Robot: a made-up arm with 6 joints.
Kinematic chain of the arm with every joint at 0, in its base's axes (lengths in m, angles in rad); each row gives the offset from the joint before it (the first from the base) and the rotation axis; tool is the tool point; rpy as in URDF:
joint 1: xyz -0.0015 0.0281 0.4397 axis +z
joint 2: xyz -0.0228 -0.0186 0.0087 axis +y
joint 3: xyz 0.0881 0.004 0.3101 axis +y
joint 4: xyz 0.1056 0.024 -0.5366 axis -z
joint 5: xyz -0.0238 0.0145 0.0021 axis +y
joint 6: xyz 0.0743 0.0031 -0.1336 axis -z
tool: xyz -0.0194 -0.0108 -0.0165 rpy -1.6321 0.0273 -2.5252
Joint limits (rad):
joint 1: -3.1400..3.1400
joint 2: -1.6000..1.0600
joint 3: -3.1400..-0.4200
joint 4: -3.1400..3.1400
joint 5: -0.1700..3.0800
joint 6: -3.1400..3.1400
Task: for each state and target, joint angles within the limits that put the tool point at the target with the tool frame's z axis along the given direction. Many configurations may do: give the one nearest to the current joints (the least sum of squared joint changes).
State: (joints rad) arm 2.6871 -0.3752 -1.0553 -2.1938 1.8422 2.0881
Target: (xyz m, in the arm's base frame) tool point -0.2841 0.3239 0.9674 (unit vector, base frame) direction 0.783 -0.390 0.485
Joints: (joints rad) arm 2.7470 -0.8212 -0.9736 -1.8133 1.5151 1.4647
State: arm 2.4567 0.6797 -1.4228 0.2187 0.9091 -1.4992
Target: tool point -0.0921 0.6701 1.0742 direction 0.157 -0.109 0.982
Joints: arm 1.7370 -0.1609 -1.6486 0.4819 0.0439 -1.2955
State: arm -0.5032 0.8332 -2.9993 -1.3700 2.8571 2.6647
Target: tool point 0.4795 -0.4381 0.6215 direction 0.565 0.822 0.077
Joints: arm -0.7272 1.0262 -2.8713 -0.5183 3.0775 3.1287
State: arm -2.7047 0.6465 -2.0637 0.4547 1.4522 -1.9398
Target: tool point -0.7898 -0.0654 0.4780 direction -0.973 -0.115 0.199
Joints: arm -3.1400 0.3220 -1.5155 0.7493 1.1339 -1.4242
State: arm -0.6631 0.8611 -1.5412 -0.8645 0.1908 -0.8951
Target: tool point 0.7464 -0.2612 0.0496 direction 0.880 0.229 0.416
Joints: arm -0.4138 1.0476 -1.6675 -0.7621 0.0149 -0.7915
